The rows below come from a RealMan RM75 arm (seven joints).
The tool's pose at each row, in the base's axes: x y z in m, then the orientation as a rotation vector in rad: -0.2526, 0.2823, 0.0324, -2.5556, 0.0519, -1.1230; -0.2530, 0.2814, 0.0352, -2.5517, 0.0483, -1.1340; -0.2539, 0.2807, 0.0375, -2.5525, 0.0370, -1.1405; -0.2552, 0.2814, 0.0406, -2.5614, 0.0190, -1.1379; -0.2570, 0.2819, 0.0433, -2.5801, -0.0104, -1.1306; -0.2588, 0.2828, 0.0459, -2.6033, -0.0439, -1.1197; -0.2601, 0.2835, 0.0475, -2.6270, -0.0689, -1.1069; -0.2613, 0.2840, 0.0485, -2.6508, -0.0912, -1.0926; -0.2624, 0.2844, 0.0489, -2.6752, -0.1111, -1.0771; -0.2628, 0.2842, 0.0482, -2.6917, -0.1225, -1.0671; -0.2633, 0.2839, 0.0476, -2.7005, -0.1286, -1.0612
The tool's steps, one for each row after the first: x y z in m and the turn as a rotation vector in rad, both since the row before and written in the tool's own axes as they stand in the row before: 0.0019, -0.0001, -0.0023, 0.0010, 0.0077, -0.0039; 0.0011, -0.0002, -0.0023, 0.0006, 0.0026, -0.0091; 0.0012, -0.0018, -0.0027, -0.0015, -0.0063, -0.0136; 0.0006, -0.0015, -0.0028, -0.0054, -0.0132, -0.0228; 0.0005, -0.0018, -0.0027, -0.0074, -0.0171, -0.0260; 0.0002, -0.0013, -0.0017, -0.0098, -0.0174, -0.0202; -0.0002, -0.0009, -0.0014, -0.0104, -0.0179, -0.0182; -0.0005, -0.0007, -0.0009, -0.0114, -0.0184, -0.0166; -0.0008, 0.0003, 0.0002, -0.0085, -0.0119, -0.0100; -0.0008, 0.0003, 0.0000, -0.0044, -0.0067, -0.0052
